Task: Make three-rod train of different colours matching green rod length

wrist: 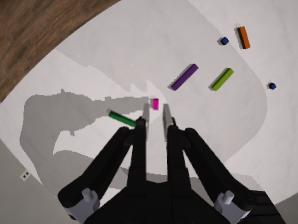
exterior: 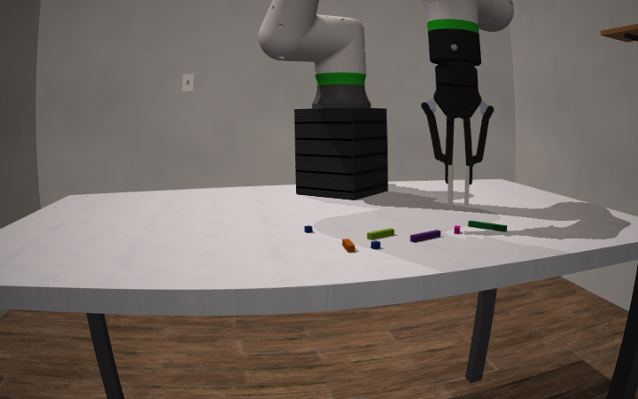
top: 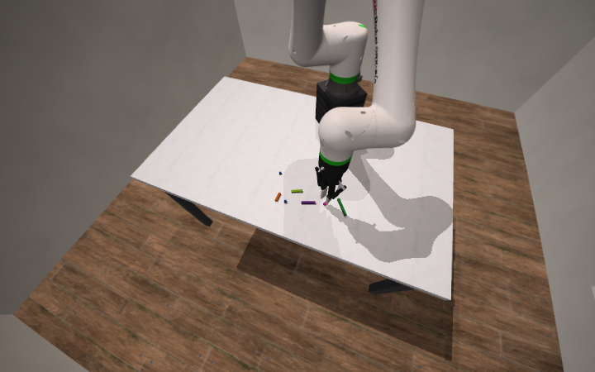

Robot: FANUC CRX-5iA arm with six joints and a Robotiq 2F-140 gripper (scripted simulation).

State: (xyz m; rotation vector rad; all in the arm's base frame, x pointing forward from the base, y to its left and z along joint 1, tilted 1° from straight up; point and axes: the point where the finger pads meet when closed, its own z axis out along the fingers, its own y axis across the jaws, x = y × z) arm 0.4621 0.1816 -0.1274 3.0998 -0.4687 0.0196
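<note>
Right now my hand is 80 mm above the magenta rod. Round my hand: lime rod: 10 mm ahead, 130 mm to the right, 80 mm below; then green rod: 30 mm behind, 70 mm to the left, 80 mm below; then purple rod: 30 mm ahead, 60 mm to the right, 80 mm below.
</note>
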